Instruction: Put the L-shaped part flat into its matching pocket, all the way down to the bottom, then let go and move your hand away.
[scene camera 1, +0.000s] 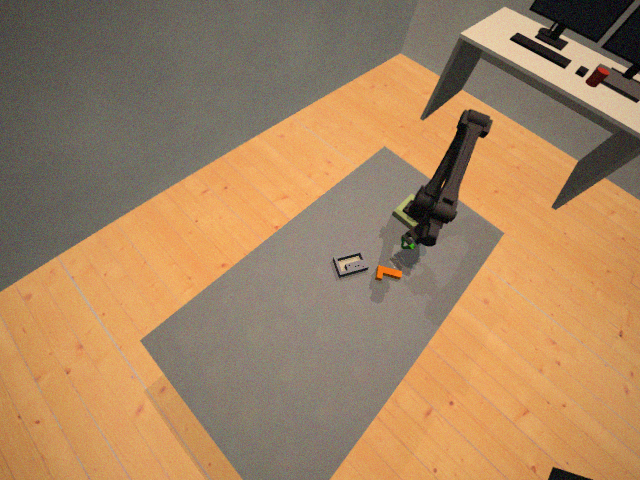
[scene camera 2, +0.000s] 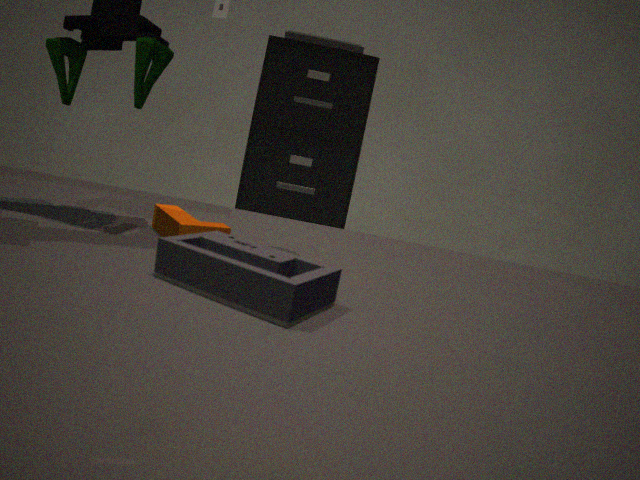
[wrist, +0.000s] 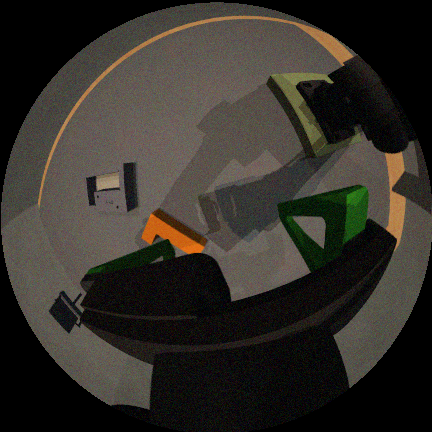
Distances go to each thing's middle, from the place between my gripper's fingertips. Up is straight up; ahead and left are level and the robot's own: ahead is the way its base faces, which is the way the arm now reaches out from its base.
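There is the orange L-shaped part (scene camera 2: 168, 220), and my hand is 13 cm above it, 1 cm to the right of it and 12 cm short of it. As for the dark tray with L-shaped pocket (scene camera 2: 279, 287), I find it 12 cm below my hand, 15 cm to the right of it and 20 cm ahead.
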